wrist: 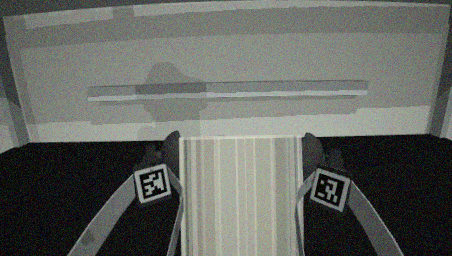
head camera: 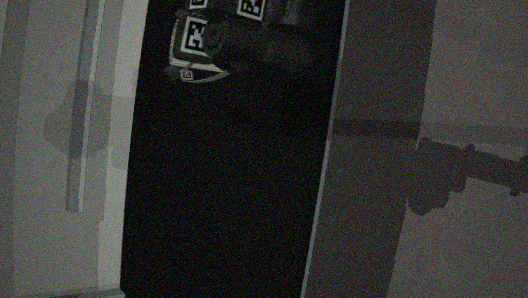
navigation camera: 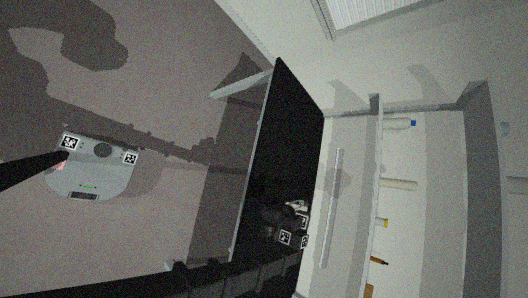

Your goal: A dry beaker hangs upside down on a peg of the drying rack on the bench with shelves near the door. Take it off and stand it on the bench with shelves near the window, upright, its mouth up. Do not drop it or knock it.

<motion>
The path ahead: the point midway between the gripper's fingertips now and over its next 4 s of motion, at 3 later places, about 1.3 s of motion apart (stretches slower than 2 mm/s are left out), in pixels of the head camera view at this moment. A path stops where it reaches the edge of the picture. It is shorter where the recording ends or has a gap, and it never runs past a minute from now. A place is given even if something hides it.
My gripper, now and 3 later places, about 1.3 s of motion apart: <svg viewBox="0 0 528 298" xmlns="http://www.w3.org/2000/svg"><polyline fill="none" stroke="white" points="176,43 192,46 205,49 220,52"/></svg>
</motion>
